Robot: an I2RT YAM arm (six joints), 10 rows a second.
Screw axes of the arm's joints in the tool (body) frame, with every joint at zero. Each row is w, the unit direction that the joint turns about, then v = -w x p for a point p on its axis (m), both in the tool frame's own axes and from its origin. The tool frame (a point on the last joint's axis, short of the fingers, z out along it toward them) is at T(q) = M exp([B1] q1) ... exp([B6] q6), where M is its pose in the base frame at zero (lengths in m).
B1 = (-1, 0, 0, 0, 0.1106, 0)
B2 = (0, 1, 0, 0.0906, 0, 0.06)
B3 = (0, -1, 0, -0.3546, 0, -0.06)
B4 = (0, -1, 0, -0.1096, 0, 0)
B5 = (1, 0, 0, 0, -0.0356, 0)
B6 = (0, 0, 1, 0, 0, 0)
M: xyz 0.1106 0 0.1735 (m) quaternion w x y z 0.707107 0 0.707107 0
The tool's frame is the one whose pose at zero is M.
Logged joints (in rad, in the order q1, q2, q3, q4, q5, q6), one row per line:
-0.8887 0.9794 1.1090 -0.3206 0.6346 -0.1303
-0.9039 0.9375 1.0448 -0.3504 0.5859 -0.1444
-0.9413 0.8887 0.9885 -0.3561 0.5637 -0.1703
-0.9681 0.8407 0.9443 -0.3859 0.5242 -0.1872
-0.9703 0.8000 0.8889 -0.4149 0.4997 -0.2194
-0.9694 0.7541 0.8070 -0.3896 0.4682 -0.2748
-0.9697 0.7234 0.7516 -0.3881 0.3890 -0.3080
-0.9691 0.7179 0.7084 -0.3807 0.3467 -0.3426
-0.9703 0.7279 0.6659 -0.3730 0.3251 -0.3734
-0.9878 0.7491 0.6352 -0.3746 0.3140 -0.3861
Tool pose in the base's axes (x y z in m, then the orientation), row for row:
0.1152 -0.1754 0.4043 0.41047 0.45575 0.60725 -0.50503
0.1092 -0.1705 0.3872 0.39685 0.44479 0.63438 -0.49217
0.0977 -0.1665 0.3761 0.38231 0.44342 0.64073 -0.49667
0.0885 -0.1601 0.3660 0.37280 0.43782 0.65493 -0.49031
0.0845 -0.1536 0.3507 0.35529 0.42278 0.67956 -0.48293
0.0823 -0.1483 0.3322 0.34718 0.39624 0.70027 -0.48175
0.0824 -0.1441 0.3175 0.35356 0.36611 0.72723 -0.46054
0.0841 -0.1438 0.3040 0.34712 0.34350 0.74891 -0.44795
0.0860 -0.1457 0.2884 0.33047 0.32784 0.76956 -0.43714
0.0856 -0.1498 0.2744 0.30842 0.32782 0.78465 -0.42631
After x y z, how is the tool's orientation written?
As a quaternion, w x y z.
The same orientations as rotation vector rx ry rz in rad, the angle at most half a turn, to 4 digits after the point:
1.1474 1.5288 -1.2714
1.1269 1.6072 -1.2469
1.1311 1.6344 -1.2669
1.1218 1.6781 -1.2563
1.0923 1.7558 -1.2478
1.0278 1.8164 -1.2496
0.9467 1.8805 -1.1909
0.8910 1.9426 -1.1619
0.8573 2.0123 -1.1431
0.8666 2.0741 -1.1269

